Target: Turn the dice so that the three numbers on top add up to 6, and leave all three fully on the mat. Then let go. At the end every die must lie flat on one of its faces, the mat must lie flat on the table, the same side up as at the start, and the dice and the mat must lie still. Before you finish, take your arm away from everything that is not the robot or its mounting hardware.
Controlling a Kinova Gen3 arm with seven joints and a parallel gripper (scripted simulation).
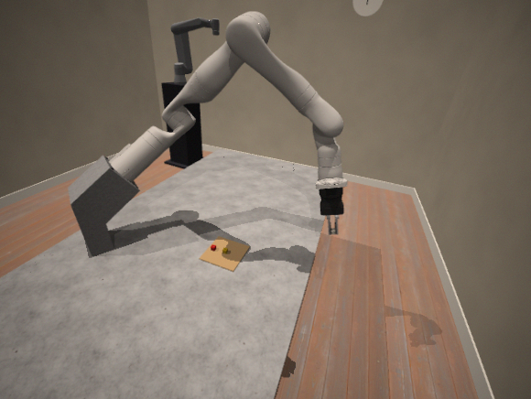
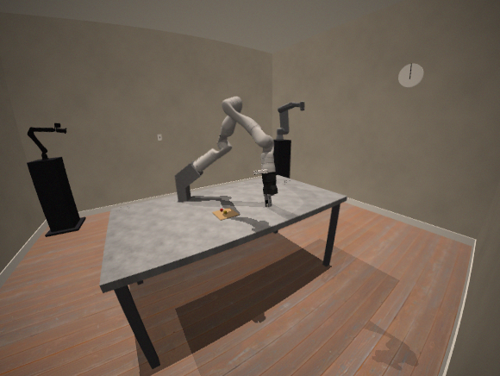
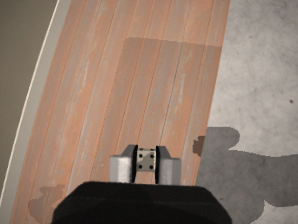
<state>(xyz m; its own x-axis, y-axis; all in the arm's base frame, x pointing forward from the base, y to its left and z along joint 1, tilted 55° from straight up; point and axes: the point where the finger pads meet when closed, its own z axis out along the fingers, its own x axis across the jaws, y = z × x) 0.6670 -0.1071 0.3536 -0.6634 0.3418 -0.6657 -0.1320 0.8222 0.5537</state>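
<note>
The yellow die is 35 cm behind my hand, 17 cm below it and 11 cm to the right of it. Also, from my hand: tan mat (35 cm behind, 18 cm below, 11 cm to the right); white die (1 cm below); red die (40 cm behind, 17 cm below, 12 cm to the right).
</note>
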